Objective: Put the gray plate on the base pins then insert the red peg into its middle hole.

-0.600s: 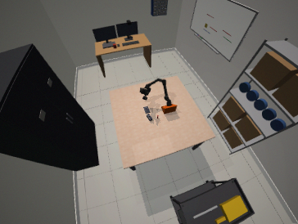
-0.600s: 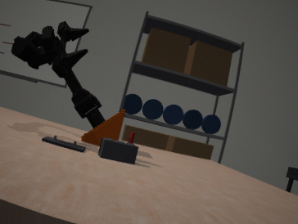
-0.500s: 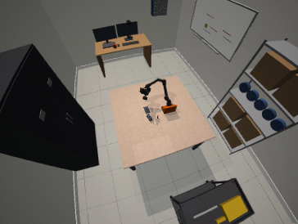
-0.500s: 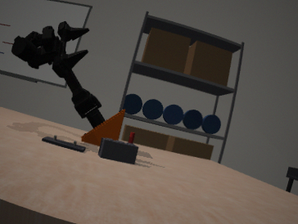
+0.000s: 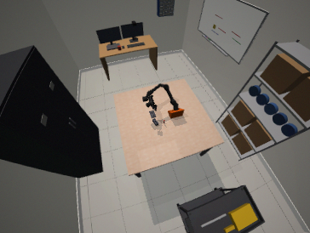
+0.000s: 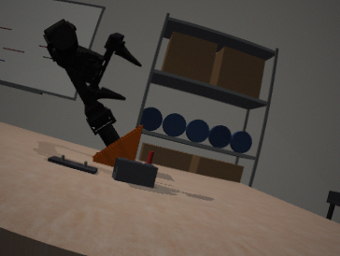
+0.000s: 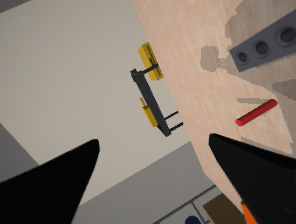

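Right now my gripper tip is 10 mm short of the gray plate, 50 mm to the right of it and 190 mm above it. From my gripper tip the other things lie so: red peg (90 mm behind, 100 mm to the left, 190 mm below).
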